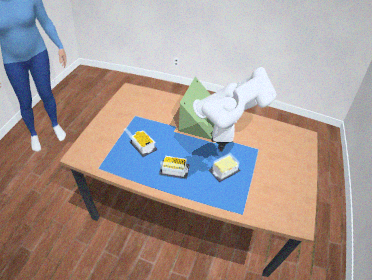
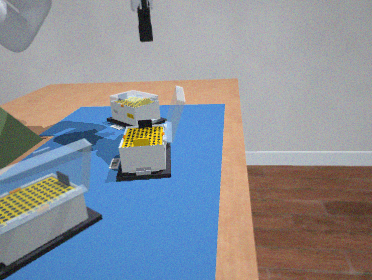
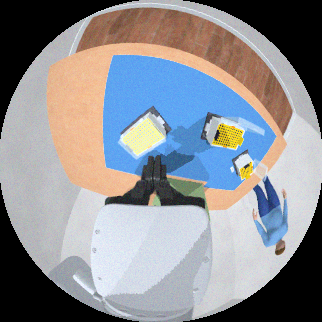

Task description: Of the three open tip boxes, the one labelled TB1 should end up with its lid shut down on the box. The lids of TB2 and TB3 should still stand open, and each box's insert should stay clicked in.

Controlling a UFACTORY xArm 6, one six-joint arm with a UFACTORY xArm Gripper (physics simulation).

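Frame: origin at the arm's base, x ahead, y left, z up, level; metres.
Seen in the pictures: gripper, fingertip midpoint: (image 1: 220, 149) (image 2: 146, 41) (image 3: 155, 162); arm's base, origin of the base link: (image 1: 199, 109).
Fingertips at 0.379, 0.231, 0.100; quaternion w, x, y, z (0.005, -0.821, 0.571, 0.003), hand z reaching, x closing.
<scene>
Pixels of each thing's middle, then the offset from my fingertips to it, as dx, dy, dz. Level surfaces: height alone.
- right-hand tip box, body centre: (image 2: 131, 109) (image 3: 144, 137) (image 1: 224, 165) -0.073, +0.028, -0.187
- left tip box, body centre: (image 2: 27, 195) (image 3: 246, 171) (image 1: 142, 138) -0.059, -0.474, -0.161
- blue mat, its level: dz -0.226
- wooden table, its level: dz -0.229
The right-hand tip box (image 1: 226, 168) (image 2: 134, 109) (image 3: 143, 136) has its clear lid lying down over the yellow insert; its label is not readable. The middle tip box (image 1: 174, 167) (image 2: 143, 152) (image 3: 225, 132) has its clear lid (image 2: 177, 112) (image 3: 251, 126) standing open, with the yellow insert seated inside. The left tip box (image 1: 143, 143) (image 2: 50, 220) (image 3: 244, 162) also has its clear lid (image 1: 129, 134) (image 2: 80, 155) (image 3: 260, 170) standing open, with its insert seated. My gripper (image 1: 221, 148) (image 2: 146, 40) (image 3: 155, 162) is shut and empty, raised above and apart from the right-hand box.
The boxes stand on dark bases on a blue mat (image 1: 210, 192) (image 2: 195, 200) (image 3: 150, 80) on the wooden table (image 1: 287, 165) (image 2: 237, 210) (image 3: 75, 115). A green wedge-shaped mount (image 1: 192, 112) (image 2: 15, 135) stands at the arm's base. A person (image 1: 30, 65) (image 3: 275, 220) stands beyond the table's left end.
</scene>
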